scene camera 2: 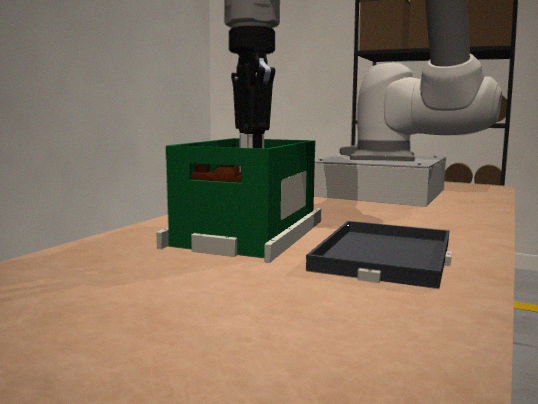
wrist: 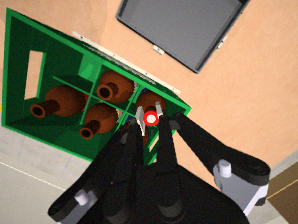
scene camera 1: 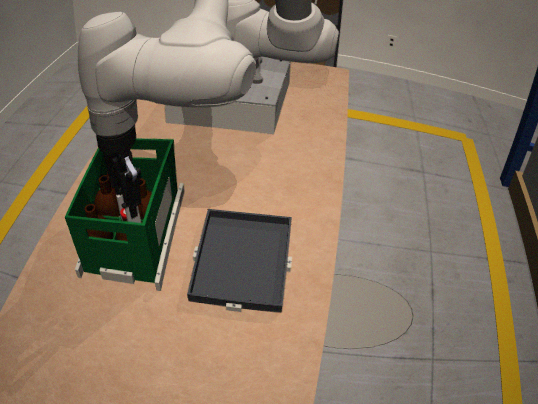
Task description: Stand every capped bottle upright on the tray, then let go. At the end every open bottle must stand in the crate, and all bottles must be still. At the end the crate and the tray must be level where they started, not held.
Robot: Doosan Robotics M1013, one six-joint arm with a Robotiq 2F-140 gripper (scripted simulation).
Labels:
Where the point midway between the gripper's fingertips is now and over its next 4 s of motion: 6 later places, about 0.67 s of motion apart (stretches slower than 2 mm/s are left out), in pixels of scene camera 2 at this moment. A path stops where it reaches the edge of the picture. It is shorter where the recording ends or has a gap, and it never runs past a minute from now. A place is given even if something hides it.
My gripper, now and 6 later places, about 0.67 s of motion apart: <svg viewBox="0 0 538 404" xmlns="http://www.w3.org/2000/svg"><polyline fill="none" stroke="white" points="251,173 251,138 251,106 251,76 269,65 295,66 321,67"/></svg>

